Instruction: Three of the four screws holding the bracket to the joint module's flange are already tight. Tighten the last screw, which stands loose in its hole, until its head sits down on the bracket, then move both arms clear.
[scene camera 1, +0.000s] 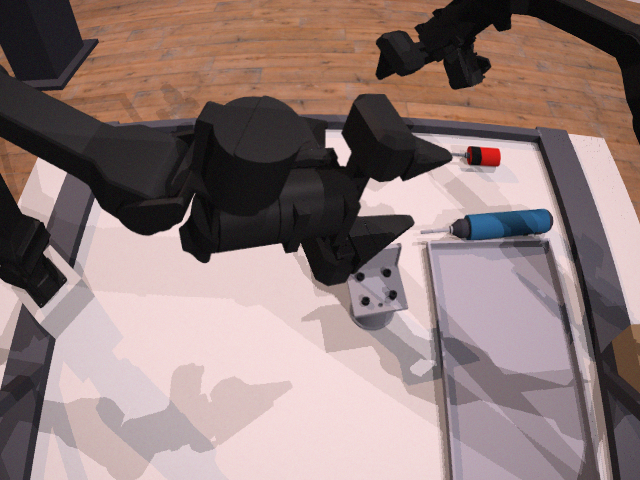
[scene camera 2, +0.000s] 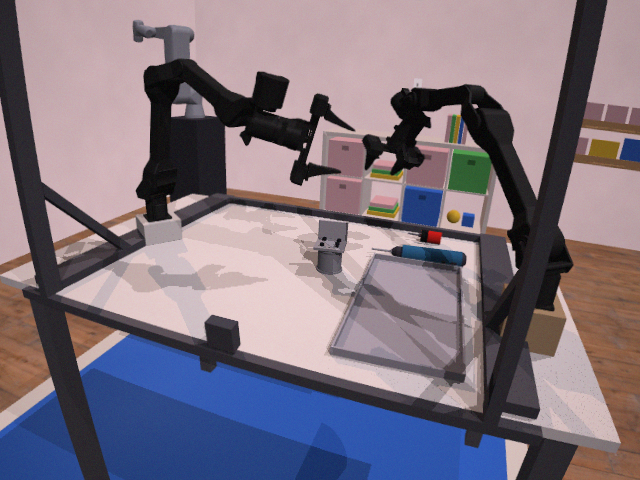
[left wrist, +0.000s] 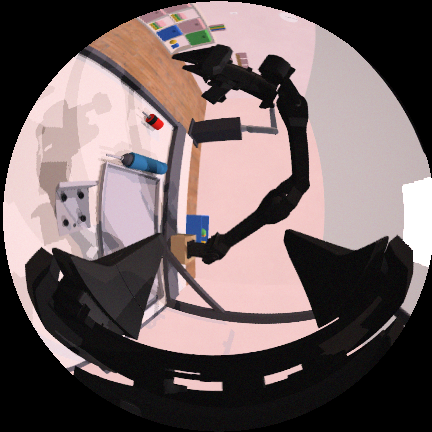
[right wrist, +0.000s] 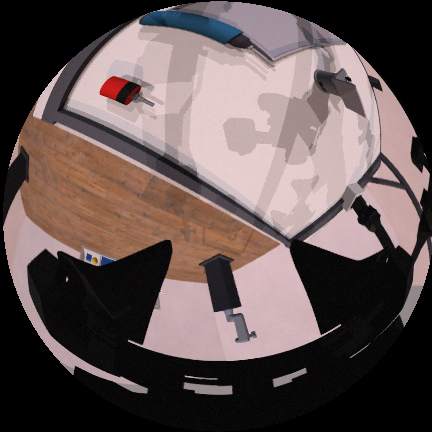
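Pixels of known places: left gripper, fingertip midpoint: (scene camera 1: 430, 189) (scene camera 2: 348, 151) (left wrist: 225, 237); right gripper, fingertip midpoint: (scene camera 2: 378, 172) (left wrist: 177, 61) (right wrist: 233, 246); left arm's base, origin of the base link: (scene camera 1: 44, 282) (scene camera 2: 157, 217) (right wrist: 355, 201); right arm's base, origin of the base link: (left wrist: 190, 248).
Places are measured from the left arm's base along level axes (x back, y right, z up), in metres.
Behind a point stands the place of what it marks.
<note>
The grey bracket (scene camera 1: 376, 284) {x -0.398, y -0.297, z 0.009 m} (scene camera 2: 333, 229) {x -0.381, y -0.314, z 0.033 m} (left wrist: 73, 208) {x -0.403, y -0.293, z 0.009 m} sits on the round joint module (scene camera 1: 373, 323) {x -0.417, y -0.269, z -0.039 m} (scene camera 2: 329, 262) {x -0.423, y -0.274, z -0.027 m}, with dark screw heads at its four holes; which head stands higher is too small to tell. A blue screwdriver (scene camera 1: 509, 223) {x -0.510, y -0.524, z -0.019 m} (scene camera 2: 431, 254) {x -0.518, y -0.523, z -0.025 m} (left wrist: 145, 163) {x -0.490, y -0.512, z -0.017 m} (right wrist: 192, 25) and a red one (scene camera 1: 488, 156) {x -0.419, y -0.646, z -0.027 m} (scene camera 2: 433, 237) {x -0.425, y -0.644, z -0.035 m} (left wrist: 154, 121) {x -0.407, y -0.635, z -0.027 m} (right wrist: 114, 89) {x -0.409, y -0.652, z -0.023 m} lie on the table. My left gripper (scene camera 1: 432, 188) {x -0.436, y -0.296, z 0.229 m} (scene camera 2: 346, 150) {x -0.436, y -0.296, z 0.229 m} is open and empty, high above the table. My right gripper (scene camera 1: 424, 80) (scene camera 2: 381, 170) {x -0.256, y -0.565, z 0.124 m} (right wrist: 233, 246) {x -0.256, y -0.565, z 0.124 m} is open and empty, raised near the far edge, away from the bracket.
A shallow grey tray (scene camera 1: 436, 310) {x -0.479, y -0.339, z -0.046 m} (scene camera 2: 398, 364) {x -0.757, y -0.166, z -0.048 m} lies right of the bracket, beside the blue screwdriver. A dark frame rail (scene camera 1: 578, 217) {x -0.619, y -0.640, z -0.037 m} borders the table. A dark block (scene camera 2: 222, 334) {x -0.576, y 0.055, z -0.017 m} stands at the near edge. A shelf unit (scene camera 2: 323, 170) stands behind the table.
</note>
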